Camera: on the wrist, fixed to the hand. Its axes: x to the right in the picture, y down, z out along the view.
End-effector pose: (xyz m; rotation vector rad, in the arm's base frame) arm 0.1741 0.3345 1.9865 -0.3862 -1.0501 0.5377
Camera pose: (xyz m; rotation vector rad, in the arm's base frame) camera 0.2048 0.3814 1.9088 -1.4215 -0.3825 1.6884
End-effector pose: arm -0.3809 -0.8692 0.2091 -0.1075 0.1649 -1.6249
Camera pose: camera -0.3185 -0.8552 0.1378 0.0715 0.4569 -0.0683
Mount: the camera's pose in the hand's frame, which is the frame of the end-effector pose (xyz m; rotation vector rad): -0.0156 0.0729 -0.0602 -0.2018 0.2456 1.5464
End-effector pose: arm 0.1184 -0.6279 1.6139 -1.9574 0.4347 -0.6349
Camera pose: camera 0.0675 -0.6942 1.5670 -1.1442 1.9059 0.2174
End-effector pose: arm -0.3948 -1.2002 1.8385 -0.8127 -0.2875 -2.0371
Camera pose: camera -0.3558 -1.2608 1.7753 -0.5474 0.5660 -0.6584
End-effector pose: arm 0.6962 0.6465 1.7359 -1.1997 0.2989 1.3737
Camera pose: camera 0.6579 0.5731 1.6877 1.2043 -1.4132 -2.4107
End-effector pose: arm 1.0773 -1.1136 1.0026 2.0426 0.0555 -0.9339
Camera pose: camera 1.1282 -1.1109 1.0837 1.3584 -1.0789 0.2957
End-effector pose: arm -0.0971 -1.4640 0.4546 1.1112 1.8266 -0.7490
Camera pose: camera -0.0487 -1.3901 0.4918 2.0005 0.6857 0.4894
